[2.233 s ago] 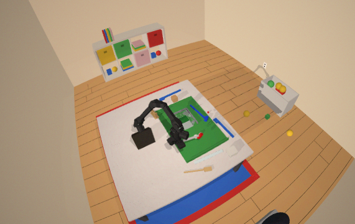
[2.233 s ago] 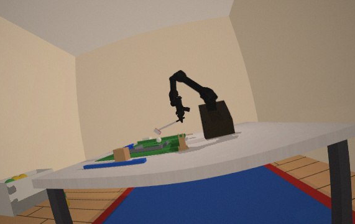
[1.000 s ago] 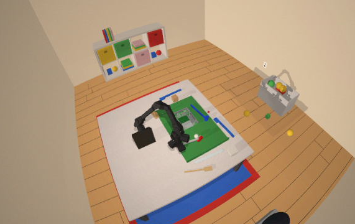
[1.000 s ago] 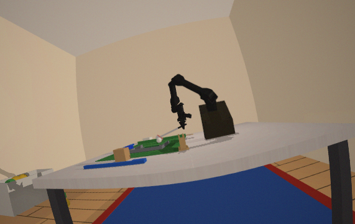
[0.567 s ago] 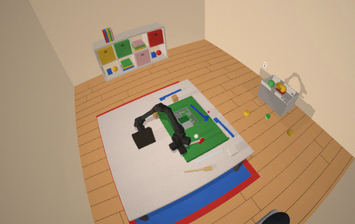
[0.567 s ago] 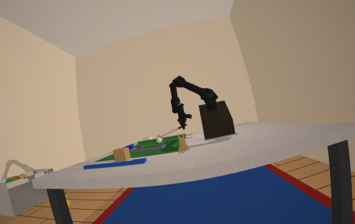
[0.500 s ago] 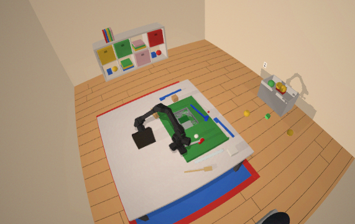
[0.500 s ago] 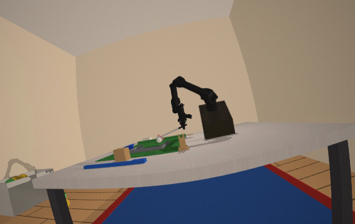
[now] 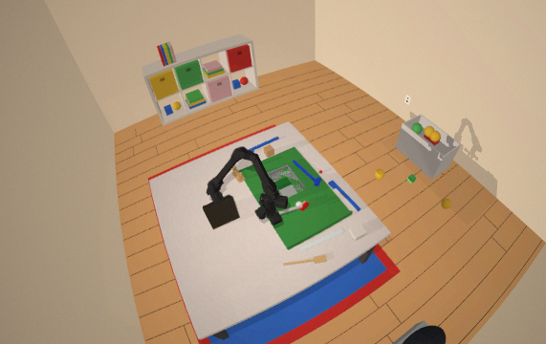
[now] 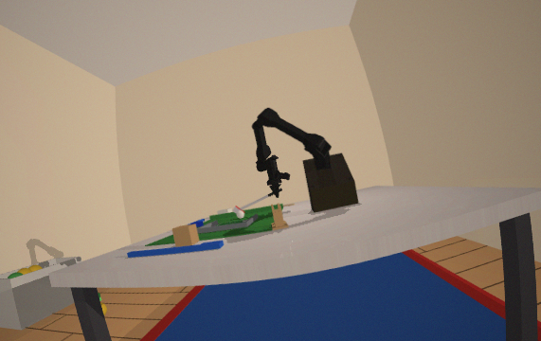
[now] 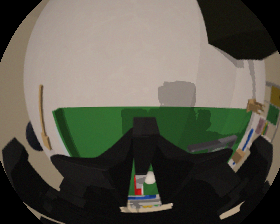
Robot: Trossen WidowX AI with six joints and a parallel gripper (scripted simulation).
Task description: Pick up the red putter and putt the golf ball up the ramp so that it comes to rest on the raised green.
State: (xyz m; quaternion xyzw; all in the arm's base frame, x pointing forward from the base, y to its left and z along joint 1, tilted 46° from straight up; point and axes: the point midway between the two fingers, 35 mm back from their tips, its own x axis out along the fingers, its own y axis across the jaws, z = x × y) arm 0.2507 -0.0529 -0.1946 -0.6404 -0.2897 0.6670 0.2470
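The red putter lies 12 cm ahead of my gripper tip and 1 cm to the left of it. From my gripper tip the other things lie so: white golf ball 21 cm ahead, 5 cm to the left, 5 cm below; white block 43 cm ahead, 31 cm to the right, 5 cm below; green mat 22 cm ahead, 18 cm to the left, 8 cm below.
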